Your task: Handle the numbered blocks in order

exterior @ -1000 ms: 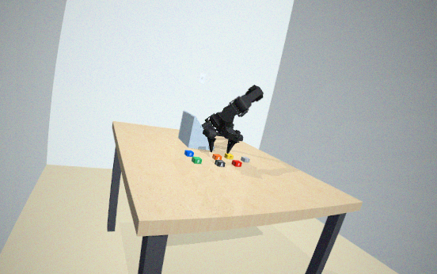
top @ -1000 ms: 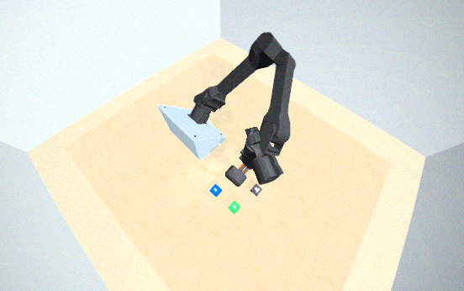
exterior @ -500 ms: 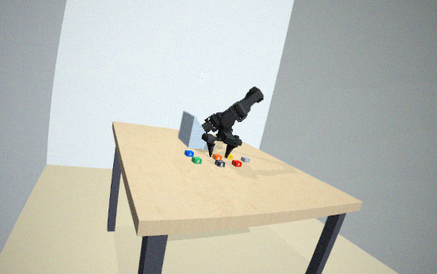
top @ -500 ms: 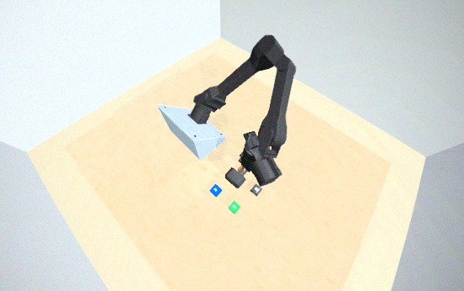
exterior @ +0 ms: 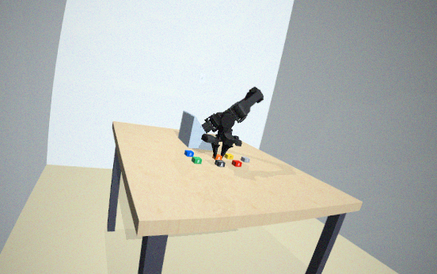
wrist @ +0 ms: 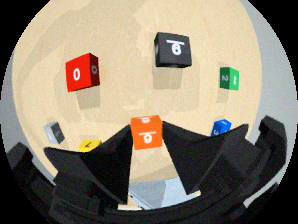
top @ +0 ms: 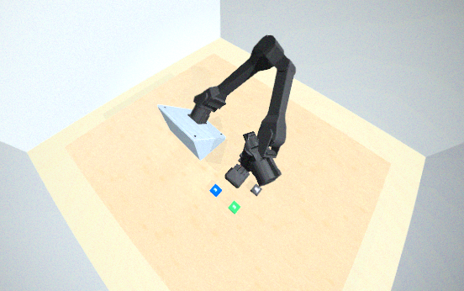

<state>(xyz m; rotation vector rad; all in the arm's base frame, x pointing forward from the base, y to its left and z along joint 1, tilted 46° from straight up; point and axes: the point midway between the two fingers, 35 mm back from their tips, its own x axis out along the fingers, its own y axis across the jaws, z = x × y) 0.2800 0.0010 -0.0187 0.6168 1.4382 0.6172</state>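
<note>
My gripper tip is now 8 cm to the right of the yellow block and 4 cm past it. Round my gripper tip: orange block: 1 cm behind; red block: 7 cm ahead, 6 cm to the left; dark grey block: 8 cm ahead, 3 cm to the right.
</note>
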